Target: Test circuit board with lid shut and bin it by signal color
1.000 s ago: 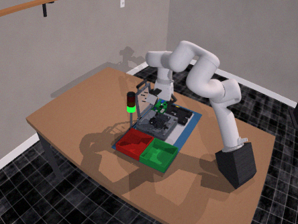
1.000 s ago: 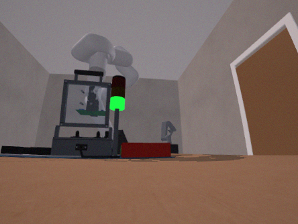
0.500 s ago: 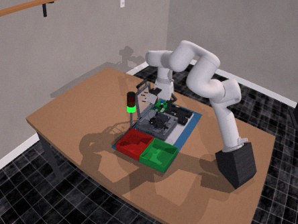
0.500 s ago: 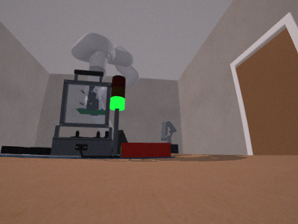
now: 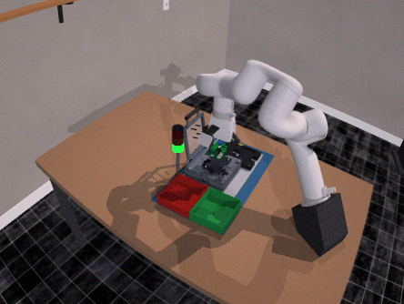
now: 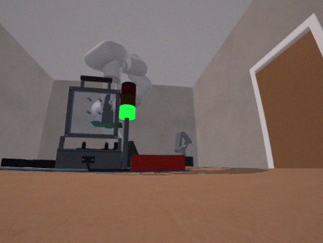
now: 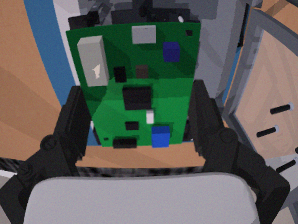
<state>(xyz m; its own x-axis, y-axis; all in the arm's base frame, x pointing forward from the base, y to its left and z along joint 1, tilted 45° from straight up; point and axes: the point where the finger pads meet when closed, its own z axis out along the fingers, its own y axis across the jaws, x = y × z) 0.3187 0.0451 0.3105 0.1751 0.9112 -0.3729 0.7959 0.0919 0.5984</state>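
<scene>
The green bin is 50 mm behind my hand, 190 mm to the left of it and 160 mm below it. Also, from my hand: green circuit board (10 mm below); black latch block (40 mm behind, 40 mm to the left, 90 mm below); tester plate (10 mm ahead, 20 mm to the right, 100 mm below).
</scene>
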